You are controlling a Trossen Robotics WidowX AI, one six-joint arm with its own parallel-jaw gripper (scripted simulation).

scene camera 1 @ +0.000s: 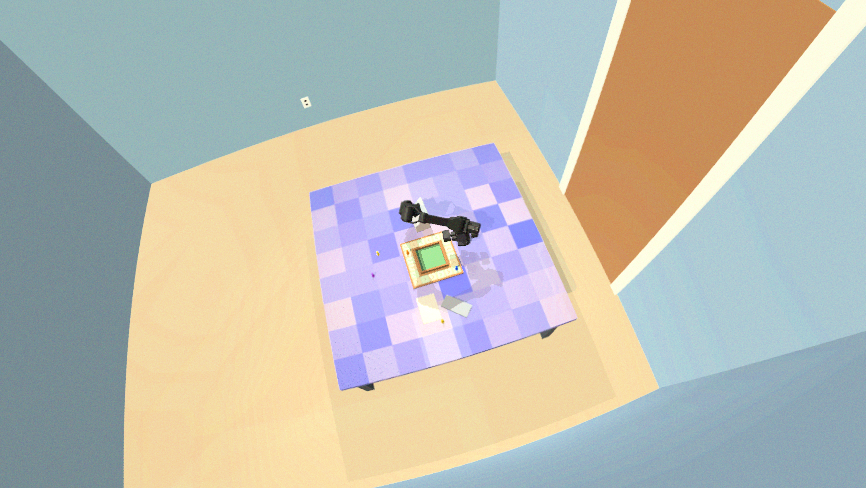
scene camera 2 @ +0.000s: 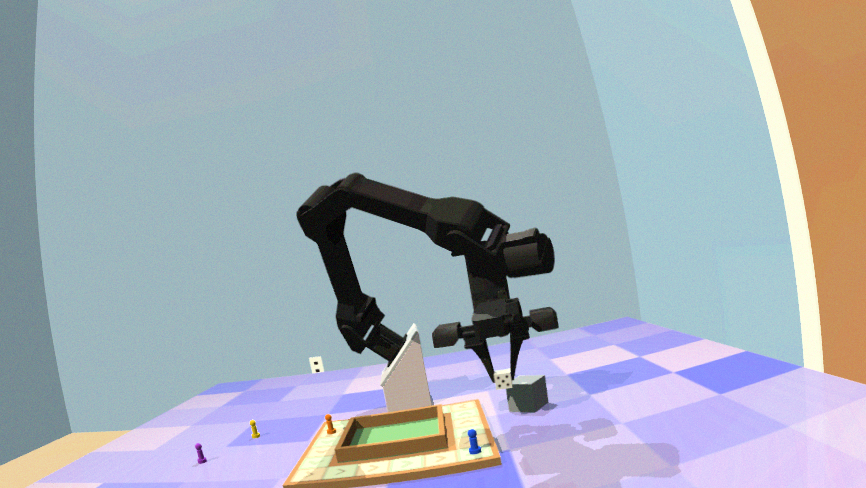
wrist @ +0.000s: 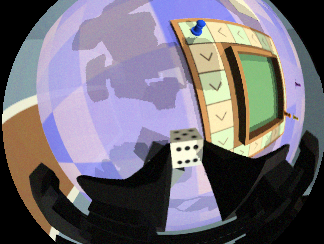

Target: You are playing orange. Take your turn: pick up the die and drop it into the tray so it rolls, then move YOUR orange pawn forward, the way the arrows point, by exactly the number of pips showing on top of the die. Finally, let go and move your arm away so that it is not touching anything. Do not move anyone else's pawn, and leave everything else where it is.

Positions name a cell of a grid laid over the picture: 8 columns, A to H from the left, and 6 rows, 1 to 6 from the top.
The gripper (scene camera 2: E5) carries a white die (wrist: E4). Also in view: a grey cube (scene camera 2: E5).
The gripper shows as well in the wrist view (wrist: E4). Scene camera 1 does not show the white die, which is hidden by the gripper. Scene camera 1 does not show the grey cube, which is hidden by the gripper.
